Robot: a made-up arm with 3 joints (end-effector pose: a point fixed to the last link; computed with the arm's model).
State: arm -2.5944 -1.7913 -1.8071
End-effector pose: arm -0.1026 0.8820 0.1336 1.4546 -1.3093 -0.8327
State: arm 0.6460 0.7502 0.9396
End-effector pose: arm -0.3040 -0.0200 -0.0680 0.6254 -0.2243 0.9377
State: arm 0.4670 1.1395 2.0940
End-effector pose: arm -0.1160 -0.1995 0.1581 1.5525 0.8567 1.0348
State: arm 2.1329 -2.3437 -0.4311
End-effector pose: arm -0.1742 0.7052 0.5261 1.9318 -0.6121 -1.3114
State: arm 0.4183 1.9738 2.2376
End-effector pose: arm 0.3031 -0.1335 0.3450 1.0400 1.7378 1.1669
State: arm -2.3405 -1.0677 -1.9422
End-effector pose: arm 0.1576 0.7261 0.3686 1.5160 -1.7109 -1.5184
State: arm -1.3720 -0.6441 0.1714
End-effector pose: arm -0.0909 0.6847 0.4014 -0.2994 1.2632 -0.6460
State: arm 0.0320 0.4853 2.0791
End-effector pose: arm -0.3641 0.0029 0.1914 2.0234 0.4830 0.3274
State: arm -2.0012 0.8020 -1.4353
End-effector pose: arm -0.0076 -0.1321 0.3381 -0.1845 1.0364 1.5556
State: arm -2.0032 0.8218 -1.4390
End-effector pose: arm -0.0109 -0.1383 0.3295 -0.1686 1.0204 1.5594
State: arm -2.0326 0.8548 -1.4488
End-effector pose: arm -0.0108 -0.1485 0.3150 -0.1247 1.0111 1.5724
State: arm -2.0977 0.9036 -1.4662
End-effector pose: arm -0.0080 -0.1627 0.2934 -0.0441 1.0114 1.5936
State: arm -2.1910 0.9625 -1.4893
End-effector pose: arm -0.0063 -0.1783 0.2673 0.0649 1.0203 1.6145
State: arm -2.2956 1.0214 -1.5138
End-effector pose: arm -0.0083 -0.1919 0.2422 0.1836 1.0356 1.6270
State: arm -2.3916 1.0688 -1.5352
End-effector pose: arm -0.0124 -0.2014 0.2234 0.2884 1.0547 1.6299
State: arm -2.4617 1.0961 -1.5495
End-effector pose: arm -0.0148 -0.2064 0.2136 0.3601 1.0748 1.6284
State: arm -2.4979 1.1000 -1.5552
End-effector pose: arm -0.0122 -0.2072 0.2123 0.3902 1.0942 1.6288
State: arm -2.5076 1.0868 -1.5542
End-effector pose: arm -0.0053 -0.2052 0.2166 0.3887 1.1122 1.6325
